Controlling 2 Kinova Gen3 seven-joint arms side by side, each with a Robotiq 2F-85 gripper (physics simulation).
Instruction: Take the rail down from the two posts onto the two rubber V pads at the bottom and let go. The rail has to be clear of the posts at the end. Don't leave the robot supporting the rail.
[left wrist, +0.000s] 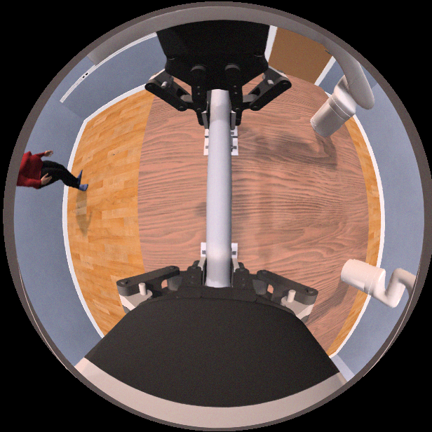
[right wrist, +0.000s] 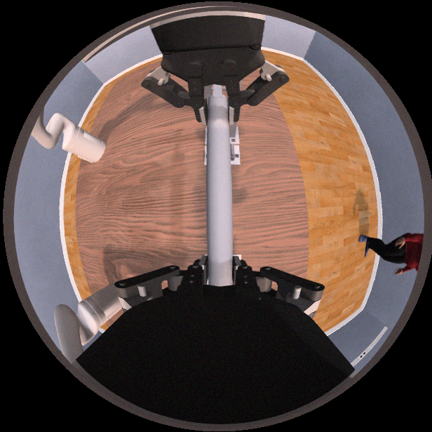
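The rail (left wrist: 219, 190) (right wrist: 219, 195) is a long, light grey round bar that runs up the middle of both wrist views. My left gripper (left wrist: 218, 265) (right wrist: 217, 120) is shut on the rail near one end, its fingers against both sides. My right gripper (left wrist: 219, 123) (right wrist: 219, 263) is shut on the rail near the other end. Parts of white base plates (left wrist: 206, 148) (right wrist: 236, 161) show beneath the rail near the grippers. The posts and rubber V pads cannot be made out clearly behind the rail and grippers. The rail's height above the pads cannot be told.
A wood-grained table top (left wrist: 300, 200) (right wrist: 145, 200) lies below. White robot arm parts (left wrist: 332, 115) (right wrist: 85, 145) show at the side of both views. A person in a red top (left wrist: 31, 170) (right wrist: 412, 250) is beyond the table, by the wall.
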